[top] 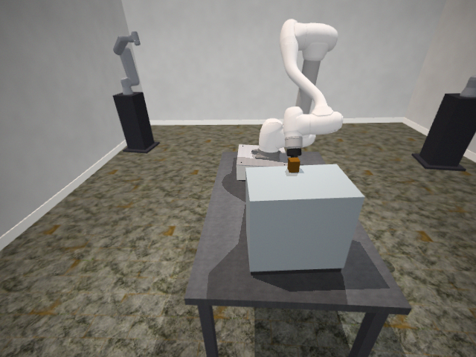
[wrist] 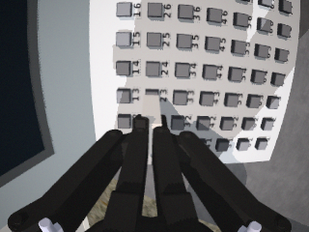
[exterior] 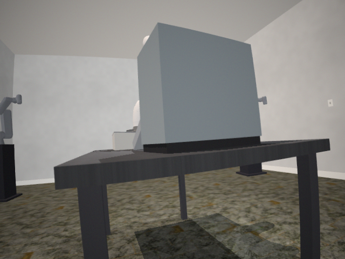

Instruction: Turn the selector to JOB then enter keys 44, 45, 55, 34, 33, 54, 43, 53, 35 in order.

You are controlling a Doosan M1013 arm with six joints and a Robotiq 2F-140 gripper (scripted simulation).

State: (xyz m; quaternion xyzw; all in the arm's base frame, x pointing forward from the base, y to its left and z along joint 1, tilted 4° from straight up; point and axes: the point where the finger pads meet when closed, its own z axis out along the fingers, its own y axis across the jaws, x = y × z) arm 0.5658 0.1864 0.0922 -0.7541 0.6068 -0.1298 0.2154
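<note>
My gripper is now 5 cm past the key, 5 cm to the left of it and 11 cm above it. The rest, counted from my hand: black selector knob: 2 cm ahead, 20 cm to the right, 8 cm below; then white keypad panel: 2 cm ahead, 8 cm to the right, 13 cm below.
</note>
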